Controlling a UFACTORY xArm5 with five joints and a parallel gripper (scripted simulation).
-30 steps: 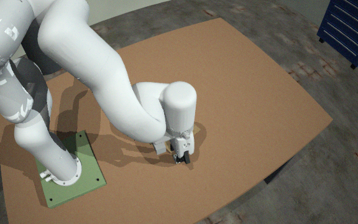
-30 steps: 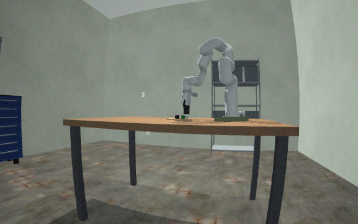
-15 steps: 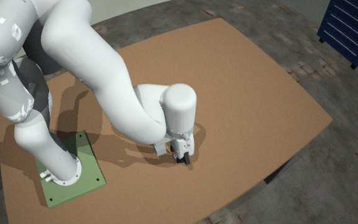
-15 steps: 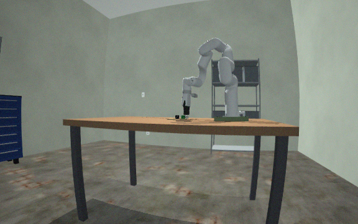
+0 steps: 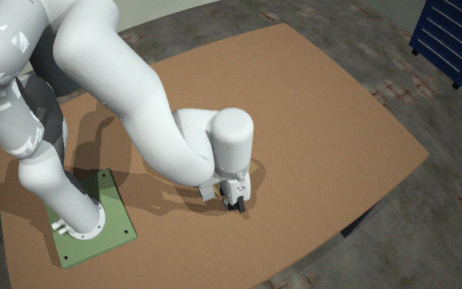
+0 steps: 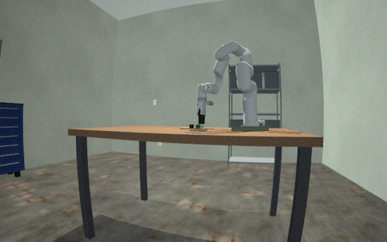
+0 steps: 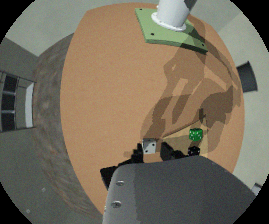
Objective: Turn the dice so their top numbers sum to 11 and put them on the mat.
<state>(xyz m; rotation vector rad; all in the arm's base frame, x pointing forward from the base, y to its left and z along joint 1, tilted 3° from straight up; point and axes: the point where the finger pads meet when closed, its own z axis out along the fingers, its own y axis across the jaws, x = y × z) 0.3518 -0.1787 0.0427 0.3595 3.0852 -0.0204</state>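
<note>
My hand is 4 cm above the white die. Round my hand: tan mat 11 cm to the left, 6 cm ahead, 5 cm below; green die 12 cm to the left, 3 cm below, 1 cm ahead; black die 11 cm to the left, 6 cm ahead, 3 cm below.
</note>
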